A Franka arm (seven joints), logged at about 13 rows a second.
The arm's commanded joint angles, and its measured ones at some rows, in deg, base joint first. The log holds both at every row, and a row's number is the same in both.
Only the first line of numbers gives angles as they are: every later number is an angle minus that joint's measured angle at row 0.
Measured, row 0: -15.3, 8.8, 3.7, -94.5, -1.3, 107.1, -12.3
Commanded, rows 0 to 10: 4.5, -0.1, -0.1, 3.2, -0.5, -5.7, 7.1; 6.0, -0.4, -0.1, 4.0, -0.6, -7.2, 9.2; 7.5, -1.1, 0.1, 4.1, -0.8, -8.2, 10.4; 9.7, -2.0, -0.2, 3.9, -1.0, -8.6, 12.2; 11.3, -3.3, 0.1, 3.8, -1.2, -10.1, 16.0; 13.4, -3.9, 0.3, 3.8, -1.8, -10.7, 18.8; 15.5, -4.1, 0.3, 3.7, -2.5, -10.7, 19.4; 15.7, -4.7, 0.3, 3.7, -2.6, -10.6, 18.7; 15.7, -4.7, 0.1, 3.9, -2.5, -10.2, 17.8; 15.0, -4.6, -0.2, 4.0, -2.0, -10.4, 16.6; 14.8, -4.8, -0.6, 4.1, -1.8, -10.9, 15.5
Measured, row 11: 15.6, -4.4, 0.2, 3.7, -1.7, -9.5, 17.6
